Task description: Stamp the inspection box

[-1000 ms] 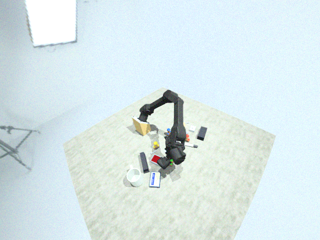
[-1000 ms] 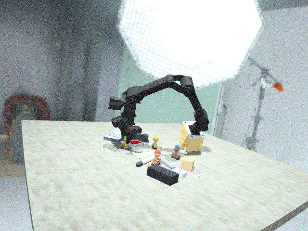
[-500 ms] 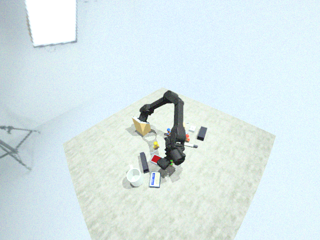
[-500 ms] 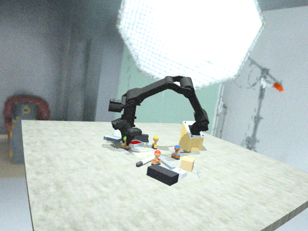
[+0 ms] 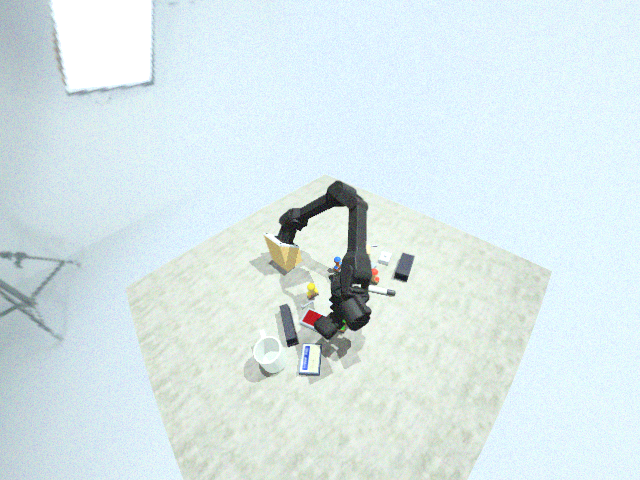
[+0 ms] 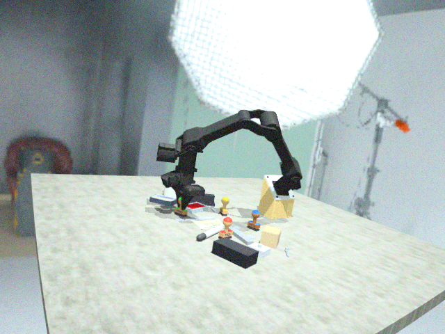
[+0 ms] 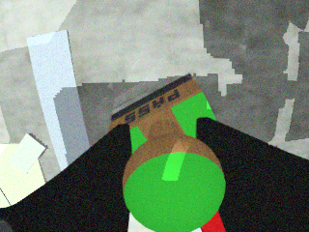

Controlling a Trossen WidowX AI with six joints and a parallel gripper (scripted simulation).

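The ink pad lies 8 cm behind my gripper tip, 5 cm to the right of it and 2 cm below it. Round my gripper tip: pale ruler 4 cm to the left, 4 cm behind, 2 cm below; then pale card 10 cm to the left, 7 cm behind, 3 cm below; then green-knobbed PASS stamp right at my gripper tip.
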